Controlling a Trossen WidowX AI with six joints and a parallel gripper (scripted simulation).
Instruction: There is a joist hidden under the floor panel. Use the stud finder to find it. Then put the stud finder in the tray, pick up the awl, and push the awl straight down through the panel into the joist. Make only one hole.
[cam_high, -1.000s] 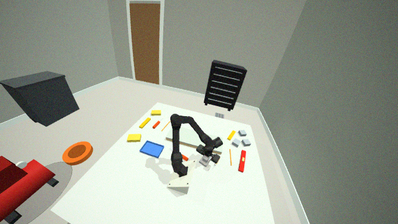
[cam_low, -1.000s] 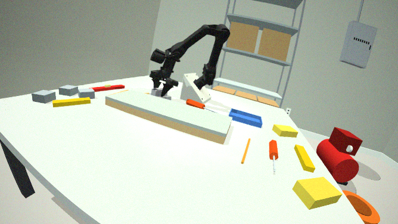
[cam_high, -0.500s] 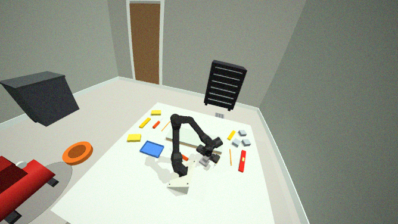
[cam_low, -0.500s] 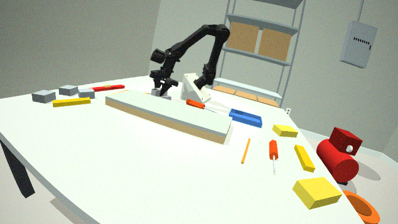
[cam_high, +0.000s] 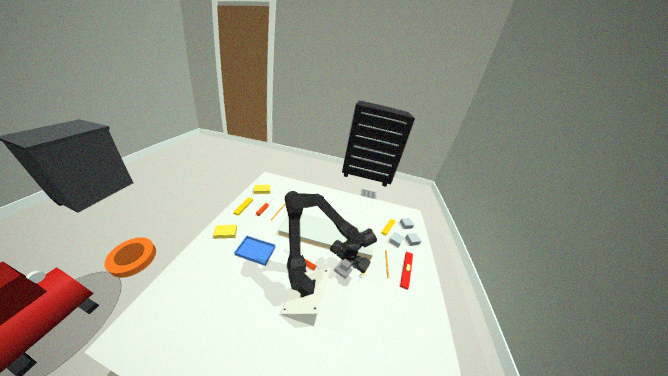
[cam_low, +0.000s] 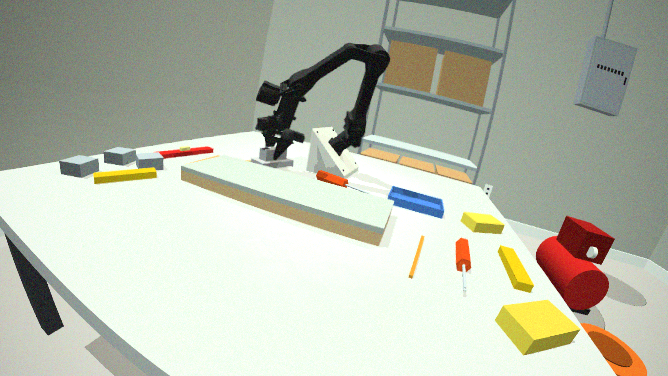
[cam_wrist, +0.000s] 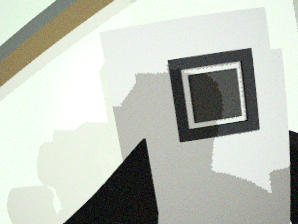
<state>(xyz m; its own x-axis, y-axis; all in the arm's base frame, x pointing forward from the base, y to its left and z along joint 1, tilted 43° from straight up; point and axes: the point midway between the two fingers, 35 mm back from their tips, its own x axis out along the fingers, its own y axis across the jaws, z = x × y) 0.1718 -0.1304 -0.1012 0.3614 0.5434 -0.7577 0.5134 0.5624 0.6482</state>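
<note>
Now: the awl 8 cm to the right of my gripper tip, 4 cm below it and 3 cm behind it. The rest, counted from my gripper tip: stud finder: 2 cm above, 1 cm ahead; blue tray: 46 cm to the left, 3 cm below; red level: 33 cm to the right, 3 cm below, 2 cm ahead.
</note>
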